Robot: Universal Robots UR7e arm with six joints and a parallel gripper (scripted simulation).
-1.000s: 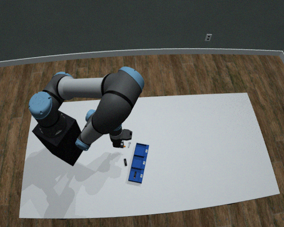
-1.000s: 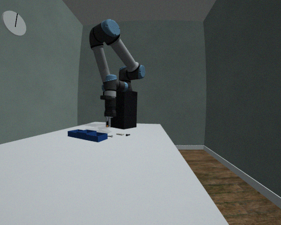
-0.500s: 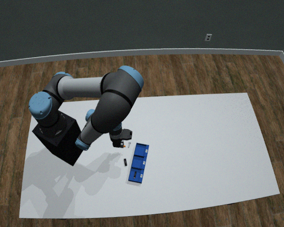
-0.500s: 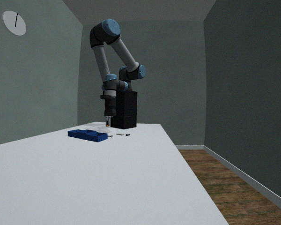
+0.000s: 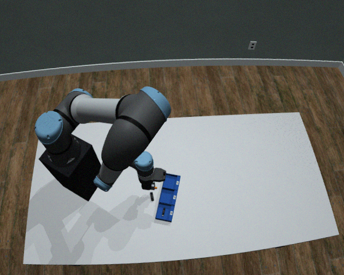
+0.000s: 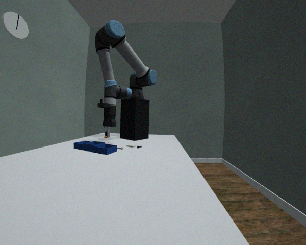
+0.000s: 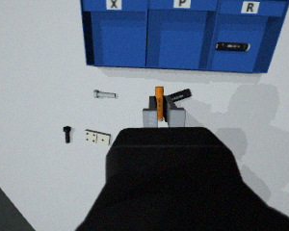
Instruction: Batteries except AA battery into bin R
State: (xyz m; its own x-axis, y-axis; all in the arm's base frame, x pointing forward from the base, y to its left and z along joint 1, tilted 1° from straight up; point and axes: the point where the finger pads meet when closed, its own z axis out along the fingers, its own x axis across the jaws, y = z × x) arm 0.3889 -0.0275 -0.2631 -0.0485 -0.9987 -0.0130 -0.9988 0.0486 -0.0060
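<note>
Now: hand 80 mm short of the blue three-compartment bin tray, 60 mm above it and 30 mm to the left of it. Round my hand: silver bolt: 100 mm to the left, 70 mm below, 10 mm ahead; dotted piece: 130 mm to the left, 70 mm below, 70 mm behind; orange battery: 10 mm below.
</note>
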